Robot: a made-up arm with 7 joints.
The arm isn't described. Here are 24 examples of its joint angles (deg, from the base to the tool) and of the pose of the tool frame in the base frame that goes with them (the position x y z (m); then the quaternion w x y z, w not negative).
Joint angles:
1: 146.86 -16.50 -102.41 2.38 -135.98 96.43 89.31
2: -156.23 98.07 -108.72 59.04 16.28 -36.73 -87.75
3: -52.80 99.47 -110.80 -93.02 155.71 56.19 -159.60
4: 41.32 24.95 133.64 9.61 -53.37 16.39 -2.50
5: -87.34 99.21 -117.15 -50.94 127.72 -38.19 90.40
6: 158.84 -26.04 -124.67 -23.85 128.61 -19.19 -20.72
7: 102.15 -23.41 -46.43 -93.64 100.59 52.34 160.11
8: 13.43 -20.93 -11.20 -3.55 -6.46 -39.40 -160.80
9: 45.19 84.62 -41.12 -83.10 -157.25 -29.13 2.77
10: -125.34 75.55 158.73 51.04 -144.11 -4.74 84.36
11: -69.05 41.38 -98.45 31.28 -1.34 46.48 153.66
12: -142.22 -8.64 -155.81 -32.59 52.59 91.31 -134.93
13: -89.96 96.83 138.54 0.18 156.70 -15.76 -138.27
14: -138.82 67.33 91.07 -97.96 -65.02 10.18 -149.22
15: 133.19 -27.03 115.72 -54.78 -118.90 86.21 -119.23
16: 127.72 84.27 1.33 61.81 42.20 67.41 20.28
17: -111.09 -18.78 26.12 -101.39 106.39 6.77 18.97
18: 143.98 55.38 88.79 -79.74 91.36 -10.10 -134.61
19: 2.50 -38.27 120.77 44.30 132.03 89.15 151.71
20: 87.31 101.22 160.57 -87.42 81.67 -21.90 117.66
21: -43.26 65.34 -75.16 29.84 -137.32 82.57 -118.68
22: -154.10 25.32 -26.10 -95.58 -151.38 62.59 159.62
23: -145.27 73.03 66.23 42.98 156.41 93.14 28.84
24: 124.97 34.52 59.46 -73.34 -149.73 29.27 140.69
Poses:
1: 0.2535 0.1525 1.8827 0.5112 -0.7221 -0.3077 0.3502
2: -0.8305 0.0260 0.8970 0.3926 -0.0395 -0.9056 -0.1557
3: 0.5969 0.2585 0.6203 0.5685 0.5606 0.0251 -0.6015
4: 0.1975 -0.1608 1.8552 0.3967 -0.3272 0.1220 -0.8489
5: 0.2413 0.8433 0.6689 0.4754 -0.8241 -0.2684 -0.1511
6: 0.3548 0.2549 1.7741 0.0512 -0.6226 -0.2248 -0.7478
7: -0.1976 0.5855 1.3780 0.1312 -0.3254 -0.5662 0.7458
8: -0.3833 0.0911 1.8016 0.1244 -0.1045 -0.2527 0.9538
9: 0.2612 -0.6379 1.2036 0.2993 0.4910 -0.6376 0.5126
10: -0.3315 0.5792 1.4872 0.8619 -0.2550 -0.4329 0.0691
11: 0.0153 0.6097 1.6434 0.4656 -0.2678 -0.7817 0.3169
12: 0.0812 0.0353 1.8260 0.5790 0.4658 -0.6594 -0.1138
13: 0.0127 0.9931 0.9083 0.2021 -0.7691 -0.5492 -0.2570
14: -0.5300 0.0475 1.1508 0.4494 0.5234 -0.4455 -0.5706
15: 0.4449 0.0984 1.6243 0.4918 0.3576 -0.2764 -0.7442
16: -0.5226 -0.5668 0.6098 0.0784 0.5317 0.8423 0.0408
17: 0.0731 -0.5277 1.2940 0.5983 0.5556 0.2063 -0.5393
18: -0.1988 -0.5462 1.3673 0.3658 -0.4809 0.6110 -0.5115
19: -0.7519 -0.2103 1.3834 0.0762 -0.2627 -0.7443 -0.6093
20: 0.1340 -0.5350 0.4738 0.3520 0.4131 0.8368 -0.0723
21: 0.5166 0.7224 1.1979 0.9592 0.0430 -0.2732 -0.0581
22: 0.2026 0.2388 1.5263 0.3429 0.9284 -0.1337 -0.0507
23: -0.4835 0.7840 1.1124 0.4147 -0.0922 -0.2415 -0.8724
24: 0.1325 -0.2149 1.6611 0.1251 -0.9009 0.2268 -0.3482
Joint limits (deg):
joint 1: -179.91..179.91
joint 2: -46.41..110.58
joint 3: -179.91..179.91
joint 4: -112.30..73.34
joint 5: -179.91..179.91
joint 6: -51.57..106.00
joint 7: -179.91..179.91
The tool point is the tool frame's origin. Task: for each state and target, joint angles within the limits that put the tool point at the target. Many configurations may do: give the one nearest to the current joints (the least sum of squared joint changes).
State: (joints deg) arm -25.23 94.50 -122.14 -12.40 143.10 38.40 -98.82
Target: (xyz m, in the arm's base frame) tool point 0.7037 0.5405 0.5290
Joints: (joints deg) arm -40.60 108.30 -125.04 -20.62 143.57 40.48 -99.87
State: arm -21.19 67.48 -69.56 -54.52 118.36 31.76 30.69
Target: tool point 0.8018 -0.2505 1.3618
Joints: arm 4.83 65.59 -69.84 -37.55 120.64 37.26 34.37
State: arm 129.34 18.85 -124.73 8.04 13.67 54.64 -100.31
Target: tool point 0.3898 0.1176 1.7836
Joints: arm 145.63 -15.24 -127.43 18.45 14.17 51.52 -98.99
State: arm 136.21 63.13 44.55 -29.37 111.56 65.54 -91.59
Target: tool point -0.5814 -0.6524 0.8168
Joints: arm 136.63 106.86 49.87 -35.93 111.26 67.55 -92.00
